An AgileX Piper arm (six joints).
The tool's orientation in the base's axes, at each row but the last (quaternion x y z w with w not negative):
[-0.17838 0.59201 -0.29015 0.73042]
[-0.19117 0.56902 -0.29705 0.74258]
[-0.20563 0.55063 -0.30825 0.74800]
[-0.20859 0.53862 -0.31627 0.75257]
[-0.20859 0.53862 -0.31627 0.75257]
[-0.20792 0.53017 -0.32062 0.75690]
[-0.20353 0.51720 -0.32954 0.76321]
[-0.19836 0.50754 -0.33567 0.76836]
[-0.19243 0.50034 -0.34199 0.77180]
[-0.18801 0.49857 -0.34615 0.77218]
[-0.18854 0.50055 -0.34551 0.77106]
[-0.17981 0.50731 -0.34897 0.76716]
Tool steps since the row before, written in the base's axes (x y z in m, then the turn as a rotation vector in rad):
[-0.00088 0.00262 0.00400 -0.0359 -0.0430 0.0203]
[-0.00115 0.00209 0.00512 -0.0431 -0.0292 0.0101]
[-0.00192 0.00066 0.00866 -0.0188 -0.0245 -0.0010]
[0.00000 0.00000 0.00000 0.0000 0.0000 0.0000]
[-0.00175 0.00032 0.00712 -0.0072 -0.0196 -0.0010]
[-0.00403 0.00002 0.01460 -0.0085 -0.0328 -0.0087]
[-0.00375 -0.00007 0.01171 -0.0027 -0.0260 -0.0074]
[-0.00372 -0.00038 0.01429 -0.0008 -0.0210 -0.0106]
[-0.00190 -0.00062 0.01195 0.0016 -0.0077 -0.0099]
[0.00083 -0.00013 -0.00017 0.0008 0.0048 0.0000]
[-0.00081 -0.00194 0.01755 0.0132 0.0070 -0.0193]
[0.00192 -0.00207 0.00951 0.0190 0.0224 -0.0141]
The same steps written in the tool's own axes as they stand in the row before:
[-0.00482 -0.00059 -0.00013 0.0072 -0.0529 -0.0264]
[-0.00532 -0.00187 0.00021 0.0043 -0.0378 -0.0369]
[-0.00688 -0.00558 0.00083 0.0137 -0.0215 -0.0174]
[0.00000 0.00000 0.00000 0.0000 0.0000 0.0000]
[-0.00544 -0.00487 0.00071 0.0128 -0.0151 -0.0066]
[-0.01072 -0.01061 0.00136 0.0270 -0.0198 -0.0102]
[-0.00855 -0.00878 0.00101 0.0227 -0.0142 -0.0045]
[-0.00994 -0.01066 0.00242 0.0217 -0.0080 -0.0043]
[-0.00771 -0.00871 0.00339 0.0123 0.0015 -0.0024]
[0.00042 0.00031 0.00068 -0.0033 0.0036 0.0005]
[-0.01007 -0.01279 0.00688 0.0108 0.0217 0.0033]
[-0.00426 -0.00675 0.00590 -0.0023 0.0311 0.0095]

